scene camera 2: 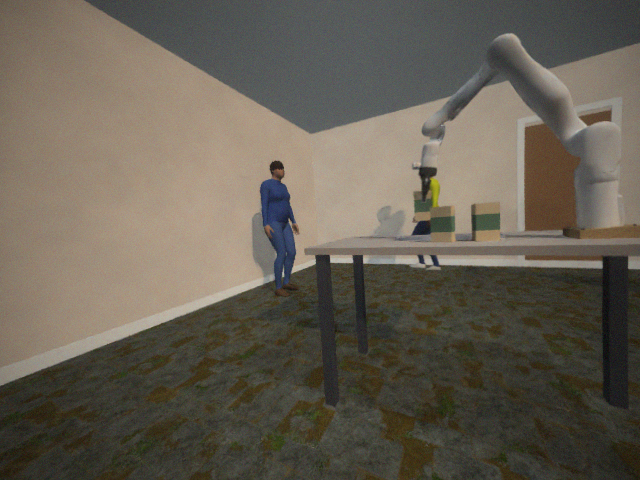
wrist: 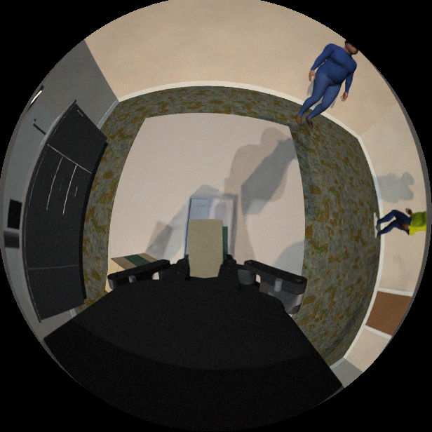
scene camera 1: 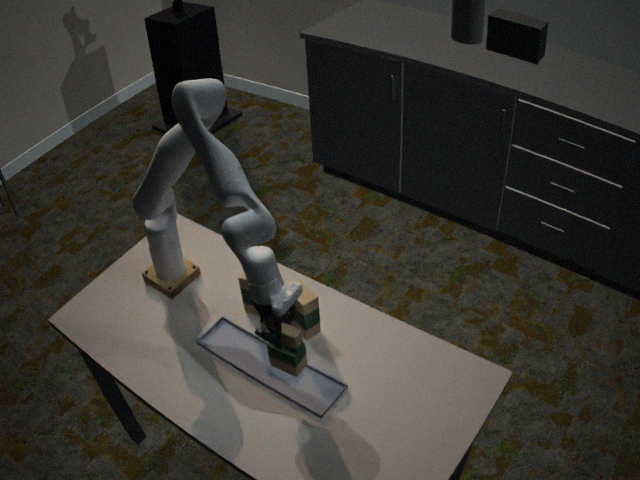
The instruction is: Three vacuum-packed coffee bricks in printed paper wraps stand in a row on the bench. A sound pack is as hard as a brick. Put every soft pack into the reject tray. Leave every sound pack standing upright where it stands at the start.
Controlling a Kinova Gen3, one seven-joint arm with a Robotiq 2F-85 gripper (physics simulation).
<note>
In view: my gripper (scene camera 1: 285, 343) and a reject tray (wrist: 199, 208).
My gripper shows as well in the wrist view (wrist: 208, 258).
</note>
